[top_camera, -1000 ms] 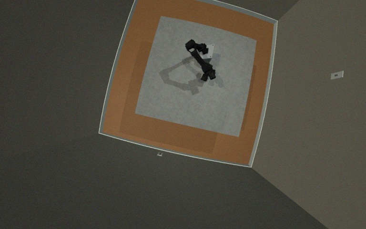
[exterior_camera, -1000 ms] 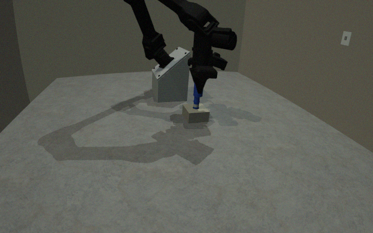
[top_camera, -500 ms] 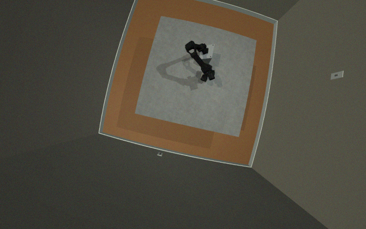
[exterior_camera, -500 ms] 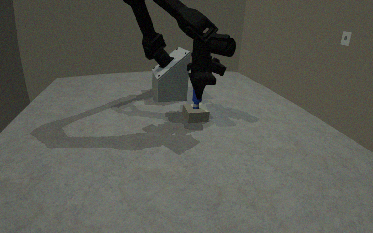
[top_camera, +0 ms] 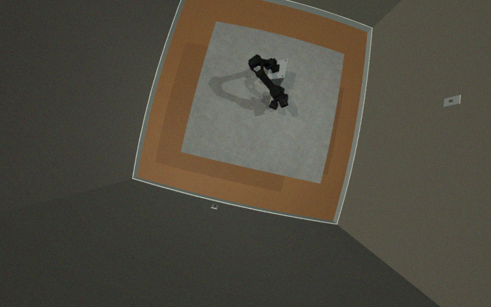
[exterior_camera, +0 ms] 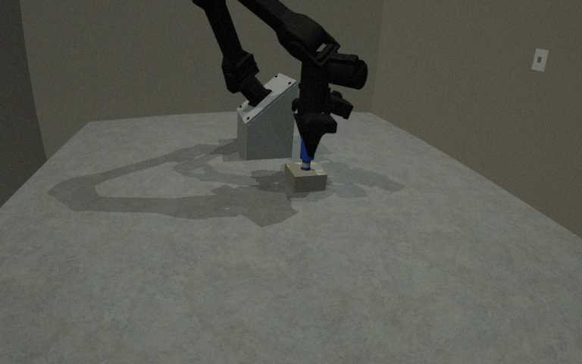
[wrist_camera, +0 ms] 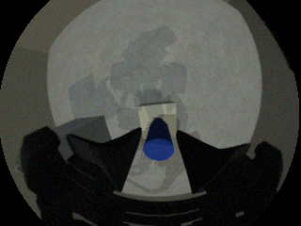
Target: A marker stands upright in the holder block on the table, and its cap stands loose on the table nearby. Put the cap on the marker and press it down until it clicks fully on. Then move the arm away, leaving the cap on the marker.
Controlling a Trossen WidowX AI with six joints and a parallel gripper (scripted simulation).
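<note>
My gripper tip is 1 cm below the blue cap. The rest, counted from my gripper tip: beige holder block: 6 cm below.
</note>
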